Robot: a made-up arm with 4 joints.
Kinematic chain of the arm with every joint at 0, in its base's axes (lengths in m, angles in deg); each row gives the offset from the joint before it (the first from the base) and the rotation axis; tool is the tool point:
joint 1: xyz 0 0 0.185 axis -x
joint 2: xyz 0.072 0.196 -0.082 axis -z
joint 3: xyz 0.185 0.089 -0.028 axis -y
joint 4: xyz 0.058 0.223 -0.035 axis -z
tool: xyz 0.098 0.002 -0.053
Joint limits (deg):
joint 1: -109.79..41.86
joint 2: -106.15..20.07
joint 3: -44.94..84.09
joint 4: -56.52..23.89
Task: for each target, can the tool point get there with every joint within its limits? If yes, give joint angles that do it. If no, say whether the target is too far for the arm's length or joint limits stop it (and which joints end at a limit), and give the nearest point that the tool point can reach.
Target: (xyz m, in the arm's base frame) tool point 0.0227 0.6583 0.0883
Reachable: yes | joints 2.25 -56.14 42.24 7.97
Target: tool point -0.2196 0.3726 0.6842
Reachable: yes | joints -73.03 -73.81 -6.36 -50.41
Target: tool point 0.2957 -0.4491 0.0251
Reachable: no: joint limits stop it (at a limit: joint 1, joint 2, joint 3, joint 4) | nearest point 0.4364 -0.1470 0.5091 | short by 0.588 m
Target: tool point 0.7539 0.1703 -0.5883
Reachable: no: too far | nearest point 0.4709 0.1905 -0.2893 | short by 0.412 m
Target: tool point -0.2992 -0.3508 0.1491
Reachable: no: joint limits stop it (at a limit: joint 1, joint 2, joint 3) | nearest point -0.3266 -0.1611 0.5318 | short by 0.428 m
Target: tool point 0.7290 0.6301 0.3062
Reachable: no: too far | nearest point 0.5020 0.4821 0.2777 | short by 0.272 m
